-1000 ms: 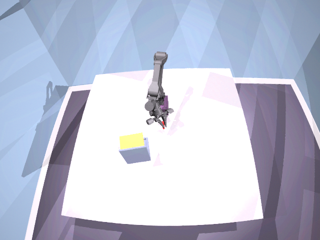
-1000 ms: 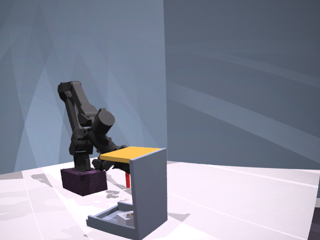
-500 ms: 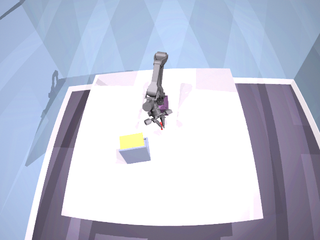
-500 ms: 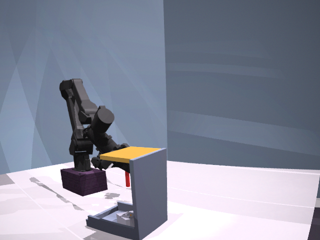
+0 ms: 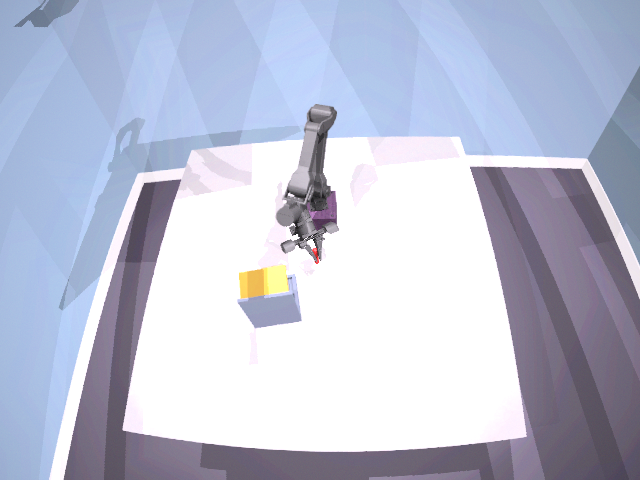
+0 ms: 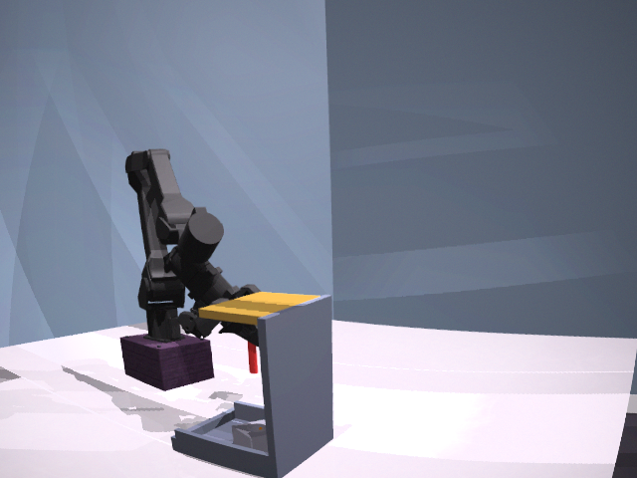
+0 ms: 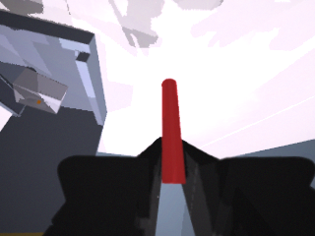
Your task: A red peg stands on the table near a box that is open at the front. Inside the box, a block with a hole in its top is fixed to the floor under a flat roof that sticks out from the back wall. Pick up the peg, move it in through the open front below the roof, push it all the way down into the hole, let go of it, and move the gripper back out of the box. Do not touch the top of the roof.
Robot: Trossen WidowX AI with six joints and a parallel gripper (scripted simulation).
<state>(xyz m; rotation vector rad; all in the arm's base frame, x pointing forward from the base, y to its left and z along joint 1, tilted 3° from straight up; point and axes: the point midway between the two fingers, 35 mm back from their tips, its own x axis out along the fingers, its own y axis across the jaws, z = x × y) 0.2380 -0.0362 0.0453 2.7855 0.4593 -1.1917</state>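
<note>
Now: gripper tip 160 mm to the left of the grey box wall and 150 mm short of it. From my gripper tip the other things lie so: red peg: 30 mm behind, 10 mm to the right, 10 mm below; yellow roof: 170 mm to the right, 100 mm ahead, 100 mm above.
</note>
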